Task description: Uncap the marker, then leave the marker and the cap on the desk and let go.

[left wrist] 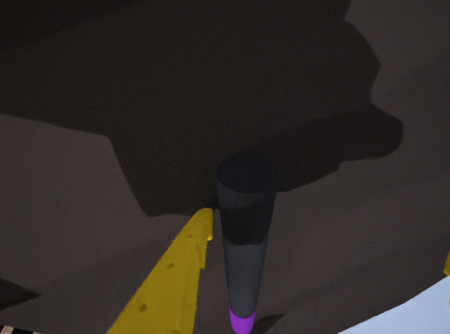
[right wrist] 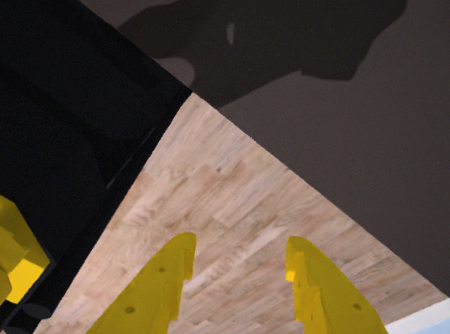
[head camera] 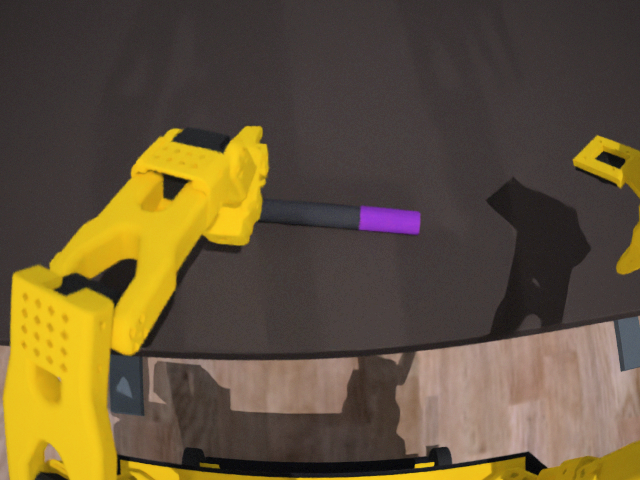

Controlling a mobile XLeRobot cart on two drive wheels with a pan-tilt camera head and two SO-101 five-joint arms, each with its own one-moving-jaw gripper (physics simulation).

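Places are measured from the left arm's base along level axes (x ahead, y left, z up), in metres.
Pixels of known places: left end effector, tool point: (left wrist: pixel 212 219) (head camera: pixel 248 224); right end effector, tool point: (right wrist: pixel 194 250) (head camera: pixel 622 266).
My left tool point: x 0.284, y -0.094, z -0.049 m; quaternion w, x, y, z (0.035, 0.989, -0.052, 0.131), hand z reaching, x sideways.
Behind a point stands the place of what it marks.
A dark grey marker (head camera: pixel 310 213) @(y -0.146, x 0.287, z -0.037 m) (left wrist: pixel 245 270) @(y -0.116, x 0.291, z -0.036 m) lies on the dark desk (head camera: pixel 330 299) @(y -0.162, x 0.221, z -0.055 m) (left wrist: pixel 75 200) @(y -0.072, x 0.245, z -0.055 m) (right wrist: pixel 360 150) @(y -0.478, x 0.238, z -0.055 m). Its purple cap (head camera: pixel 390 220) @(y -0.210, x 0.281, z -0.036 m) (left wrist: pixel 242 322) @(y -0.195, x 0.284, z -0.036 m) is on the end at the right in the head view, with no gap showing. My left gripper (head camera: pixel 253 186) (left wrist: pixel 327 240) is open and empty over the marker's plain end, which it hides in the head view. In the left wrist view one notched jaw stands left of the marker and a sliver of the other shows at the right edge. My right gripper (right wrist: pixel 242 237) is open and empty, away from the marker.
The desk's front edge curves across the lower head view, with wooden floor (head camera: pixel 496 382) @(y -0.557, x 0.269, z -0.775 m) (right wrist: pixel 225 185) @(y -0.743, x -0.246, z -0.775 m) and the cart's black and yellow front below it. Part of the right arm's end (head camera: pixel 586 157) @(y -0.330, x 0.247, z 0.124 m) shows at the right, with its shadow on the desk.
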